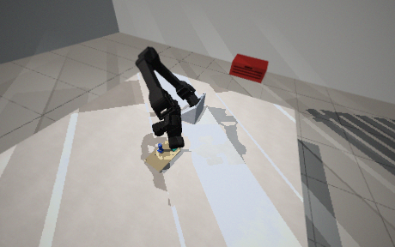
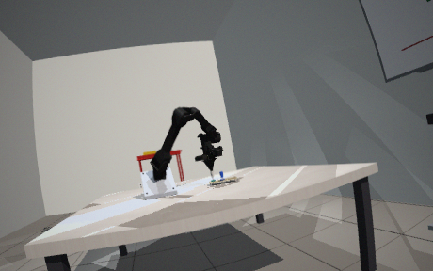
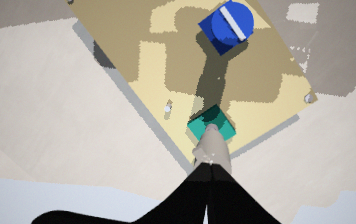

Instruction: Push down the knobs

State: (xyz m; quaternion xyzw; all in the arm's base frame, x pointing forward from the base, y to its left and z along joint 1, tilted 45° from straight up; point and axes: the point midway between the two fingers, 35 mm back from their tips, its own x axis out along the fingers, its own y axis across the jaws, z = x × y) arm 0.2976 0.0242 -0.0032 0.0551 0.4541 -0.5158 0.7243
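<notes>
My gripper tip is now 1 cm above the grey knob. Round my gripper tip: blue knob 4 cm ahead, 5 cm to the right, 2 cm below.
</notes>
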